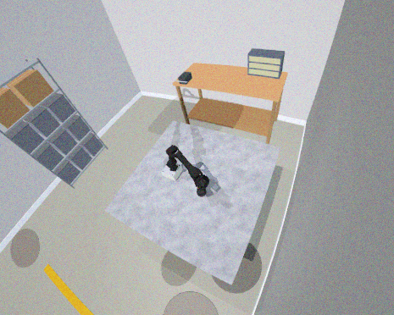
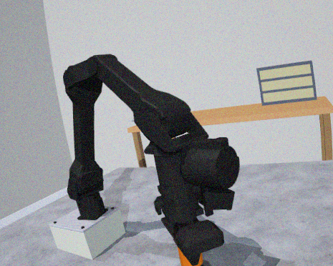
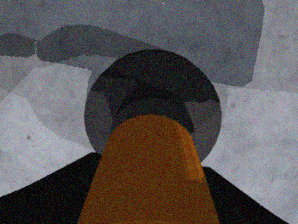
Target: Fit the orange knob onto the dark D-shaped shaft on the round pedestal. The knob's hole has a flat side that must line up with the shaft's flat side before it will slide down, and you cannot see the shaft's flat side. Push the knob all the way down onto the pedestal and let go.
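Now: gripper tip 20 mm below the orange knob. The rest, counted from my gripper tip: round dark pedestal 40 mm below.
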